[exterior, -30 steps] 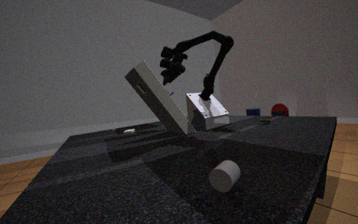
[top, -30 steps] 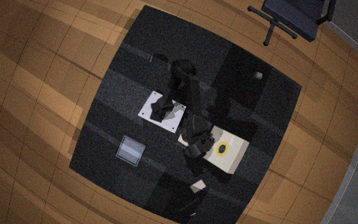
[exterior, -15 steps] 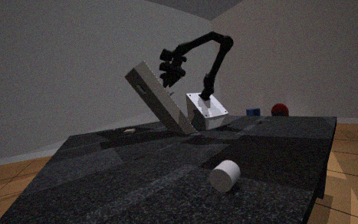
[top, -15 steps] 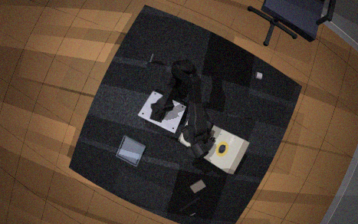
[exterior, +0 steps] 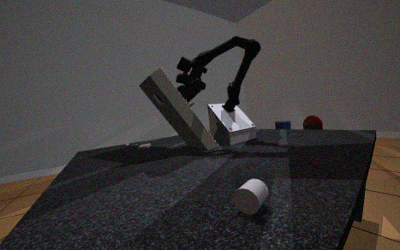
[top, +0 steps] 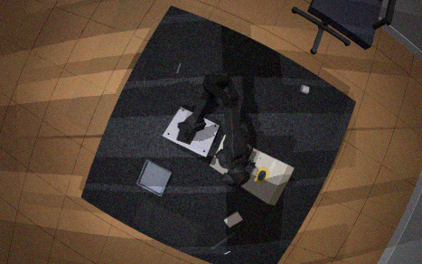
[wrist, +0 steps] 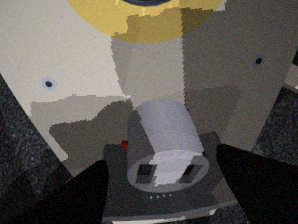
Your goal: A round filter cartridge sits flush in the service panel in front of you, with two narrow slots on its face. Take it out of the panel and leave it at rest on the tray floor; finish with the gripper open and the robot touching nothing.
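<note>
Now: gripper tip 10 mm above the round filter cartridge. Also, from my gripper tip: small pale block (330 mm to the right, 220 mm below, 100 mm ahead); grey square tray (390 mm behind, 240 mm to the right, 220 mm below).
</note>
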